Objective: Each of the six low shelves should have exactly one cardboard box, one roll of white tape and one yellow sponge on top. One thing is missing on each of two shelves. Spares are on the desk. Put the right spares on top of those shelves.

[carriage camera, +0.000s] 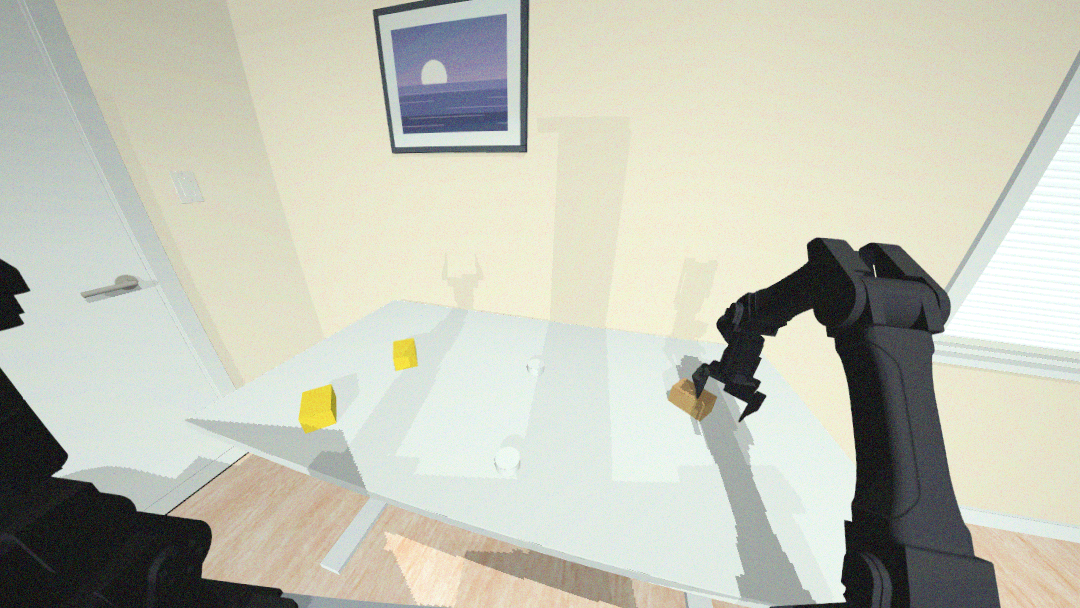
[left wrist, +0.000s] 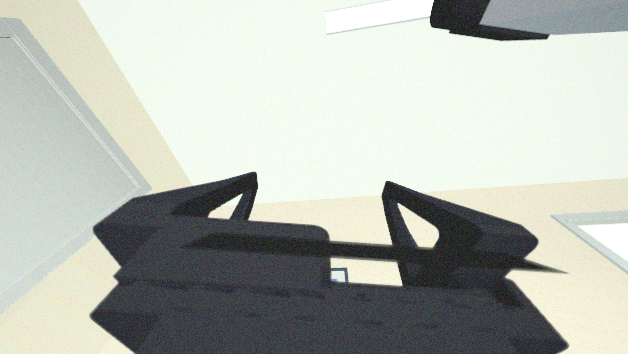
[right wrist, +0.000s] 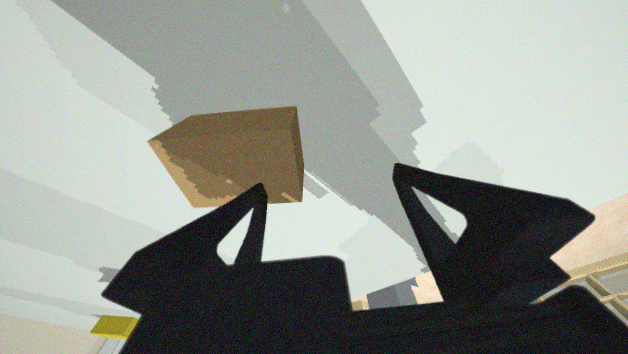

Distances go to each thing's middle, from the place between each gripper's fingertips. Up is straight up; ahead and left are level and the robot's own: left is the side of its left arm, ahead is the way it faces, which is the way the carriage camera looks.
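Framed picture (carriage camera: 452, 83): from my left hand, 1050 mm ahead, 20 mm to the right, 280 mm above.
My right hand: 650 mm short of the framed picture, 760 mm to the right of it, 790 mm below it.
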